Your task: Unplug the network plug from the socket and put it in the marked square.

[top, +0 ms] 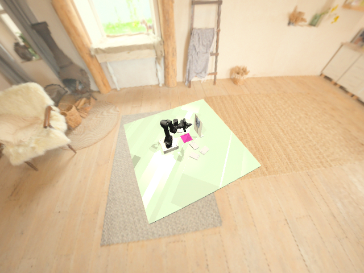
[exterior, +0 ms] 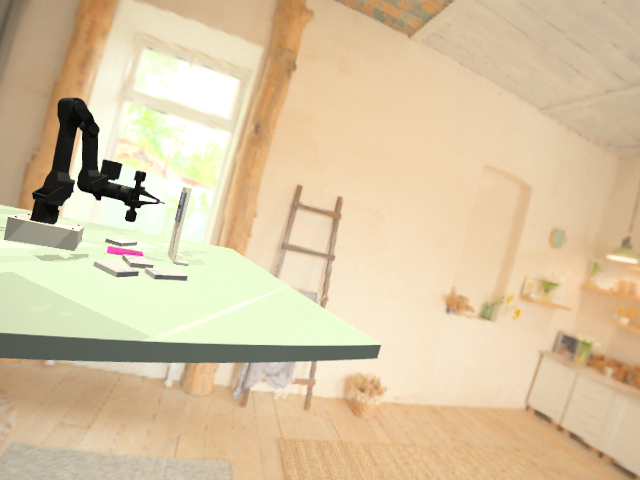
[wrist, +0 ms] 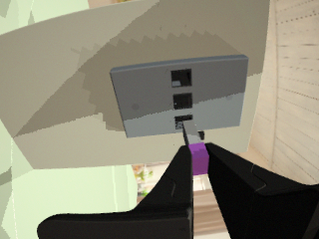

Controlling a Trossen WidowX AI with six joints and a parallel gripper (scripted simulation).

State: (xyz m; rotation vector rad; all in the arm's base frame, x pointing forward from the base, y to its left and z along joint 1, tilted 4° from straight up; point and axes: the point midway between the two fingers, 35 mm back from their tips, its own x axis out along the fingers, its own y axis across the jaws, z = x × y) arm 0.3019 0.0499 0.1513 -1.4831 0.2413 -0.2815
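Now: gripper tip 200 mm above the magenta marked square, 80 mm past it and 10 mm to the left of it. Also, from my gripper tip: upright panel 90 mm ahead, 80 mm below, 20 mm to the right; plug 10 mm ahead.
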